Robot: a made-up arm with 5 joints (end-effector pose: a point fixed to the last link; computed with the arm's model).
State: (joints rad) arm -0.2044 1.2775 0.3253 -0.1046 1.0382
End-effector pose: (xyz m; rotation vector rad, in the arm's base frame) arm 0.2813 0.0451 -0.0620 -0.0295 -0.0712 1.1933
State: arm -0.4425 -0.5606 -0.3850 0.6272 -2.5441
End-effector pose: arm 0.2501 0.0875 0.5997 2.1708 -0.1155 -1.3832
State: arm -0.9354 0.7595 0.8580 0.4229 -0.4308
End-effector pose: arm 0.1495 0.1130 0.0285 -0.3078 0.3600 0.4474
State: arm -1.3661 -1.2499 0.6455 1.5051 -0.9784
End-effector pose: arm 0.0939 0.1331 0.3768 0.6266 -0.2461 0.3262
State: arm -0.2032 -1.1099 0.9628 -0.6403 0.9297
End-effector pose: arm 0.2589 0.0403 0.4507 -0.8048 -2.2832 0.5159
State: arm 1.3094 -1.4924 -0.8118 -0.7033 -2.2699
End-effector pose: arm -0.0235 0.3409 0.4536 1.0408 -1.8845 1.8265
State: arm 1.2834 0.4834 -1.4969 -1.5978 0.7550
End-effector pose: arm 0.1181 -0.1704 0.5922 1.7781 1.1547 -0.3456
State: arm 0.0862 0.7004 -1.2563 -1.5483 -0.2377
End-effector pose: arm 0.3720 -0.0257 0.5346 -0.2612 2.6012 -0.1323
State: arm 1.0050 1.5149 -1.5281 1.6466 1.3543
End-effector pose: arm 0.2891 -0.3484 0.1214 0.0575 0.0254 0.3005
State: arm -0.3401 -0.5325 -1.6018 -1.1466 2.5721
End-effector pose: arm -0.1364 -0.0712 0.5560 1.7167 0.8919 2.2033
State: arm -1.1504 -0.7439 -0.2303 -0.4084 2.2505
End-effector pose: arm 0.1060 0.0889 0.6552 1.5597 2.6885 -0.2917
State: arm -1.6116 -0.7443 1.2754 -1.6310 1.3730
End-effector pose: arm 0.0583 0.1967 0.3670 0.4308 -2.9782 0.7181
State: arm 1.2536 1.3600 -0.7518 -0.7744 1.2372
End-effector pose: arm 0.2185 -0.4591 0.1333 -1.6321 -0.5953 -0.0478
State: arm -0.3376 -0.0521 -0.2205 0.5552 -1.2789
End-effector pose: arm 0.4168 0.1235 0.4367 0.9880 -0.8989 -0.8450
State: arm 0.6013 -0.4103 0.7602 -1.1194 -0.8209
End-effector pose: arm 0.3057 -0.1629 0.4014 0.3287 -2.4354 -0.6984
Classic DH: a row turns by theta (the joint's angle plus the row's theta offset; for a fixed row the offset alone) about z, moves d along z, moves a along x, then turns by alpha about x. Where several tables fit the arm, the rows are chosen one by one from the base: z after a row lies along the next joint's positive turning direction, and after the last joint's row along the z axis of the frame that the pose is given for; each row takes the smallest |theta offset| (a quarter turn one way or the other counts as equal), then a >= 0, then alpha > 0; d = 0 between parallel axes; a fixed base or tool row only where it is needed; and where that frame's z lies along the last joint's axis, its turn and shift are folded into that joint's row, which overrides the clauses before.
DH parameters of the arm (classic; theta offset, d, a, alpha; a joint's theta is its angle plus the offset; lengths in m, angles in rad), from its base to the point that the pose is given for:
base (fixed): 0 0 0.067 3.1416
joint 1: 0 -0.237 0.0461 1.5708
joint 2: -1.3268 0 0.1648 0
joint 3: 1.2885 0 0.2115 0
joint 4: -1.5325 0.0007 0 1.5708
joint 5: -0.0487 -0.0959 0 0

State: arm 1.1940 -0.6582 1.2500 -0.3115 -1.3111
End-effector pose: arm 0.1603 -0.2339 0.2502 0.1369 -1.6476 -2.1022
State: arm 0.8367 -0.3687 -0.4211 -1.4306 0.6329
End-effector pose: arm 0.1416 -0.0817 0.6327 1.6272 1.8915 -0.1058
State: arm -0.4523 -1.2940 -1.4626 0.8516 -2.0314
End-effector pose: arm -0.2276 -0.1424 0.4815 -2.7579 0.8670 -0.3545
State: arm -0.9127 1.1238 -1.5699 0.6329 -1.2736
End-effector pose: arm 0.3655 0.3872 0.3509 1.2518 -0.6098 -0.3417
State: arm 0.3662 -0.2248 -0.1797 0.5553 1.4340
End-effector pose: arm 0.3802 -0.1194 0.4780 -1.1319 -0.9438 0.8364
